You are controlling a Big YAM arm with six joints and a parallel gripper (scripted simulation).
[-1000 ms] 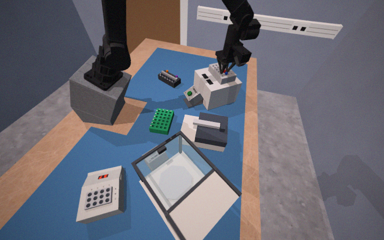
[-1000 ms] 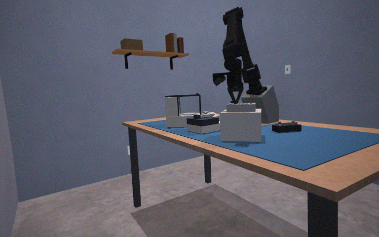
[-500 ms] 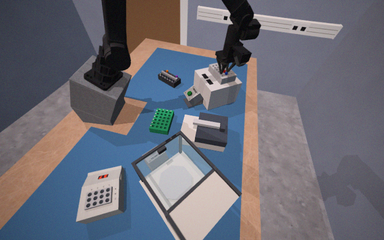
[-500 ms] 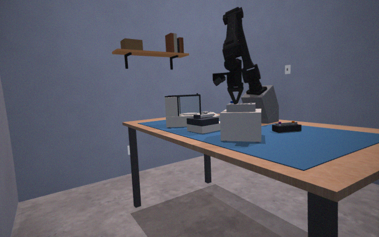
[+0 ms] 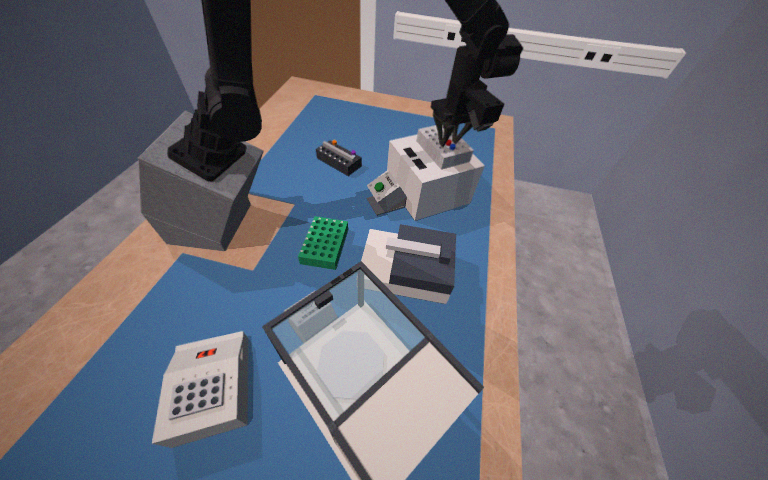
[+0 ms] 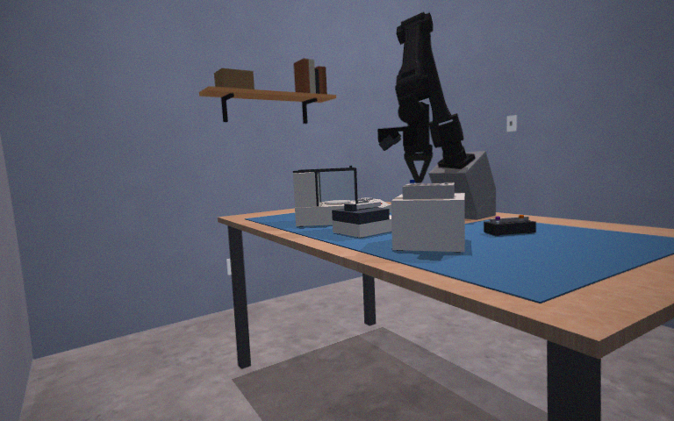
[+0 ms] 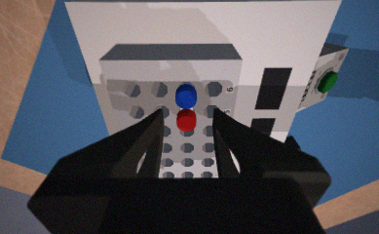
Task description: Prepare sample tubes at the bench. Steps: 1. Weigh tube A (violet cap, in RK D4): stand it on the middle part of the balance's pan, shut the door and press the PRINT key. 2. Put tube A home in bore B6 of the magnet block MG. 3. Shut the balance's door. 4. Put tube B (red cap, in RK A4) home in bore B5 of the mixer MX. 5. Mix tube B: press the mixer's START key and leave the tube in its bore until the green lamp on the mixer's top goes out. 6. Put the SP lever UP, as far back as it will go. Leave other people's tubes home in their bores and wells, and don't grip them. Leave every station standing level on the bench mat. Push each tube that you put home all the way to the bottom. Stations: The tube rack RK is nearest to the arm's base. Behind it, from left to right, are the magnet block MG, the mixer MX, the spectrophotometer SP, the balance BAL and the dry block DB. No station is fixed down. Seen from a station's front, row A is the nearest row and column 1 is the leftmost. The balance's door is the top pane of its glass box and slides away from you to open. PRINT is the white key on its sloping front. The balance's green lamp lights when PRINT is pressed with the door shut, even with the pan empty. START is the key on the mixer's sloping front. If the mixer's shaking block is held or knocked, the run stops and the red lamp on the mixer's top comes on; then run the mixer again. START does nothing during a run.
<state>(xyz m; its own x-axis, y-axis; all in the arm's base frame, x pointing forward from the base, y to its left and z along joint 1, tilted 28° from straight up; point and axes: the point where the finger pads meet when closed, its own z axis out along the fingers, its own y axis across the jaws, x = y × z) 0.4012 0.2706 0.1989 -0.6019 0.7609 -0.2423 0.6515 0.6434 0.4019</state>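
The blue-capped tube is 3 cm below my hand, 1 cm to the right of it and 1 cm ahead of it. The rest, counted from my hand: SP lever (27 cm to the right, 9 cm below); then grey shaking block (3 cm to the left, 3 cm below, 1 cm behind); then green start key (14 cm behind, 11 cm below, 9 cm to the right).
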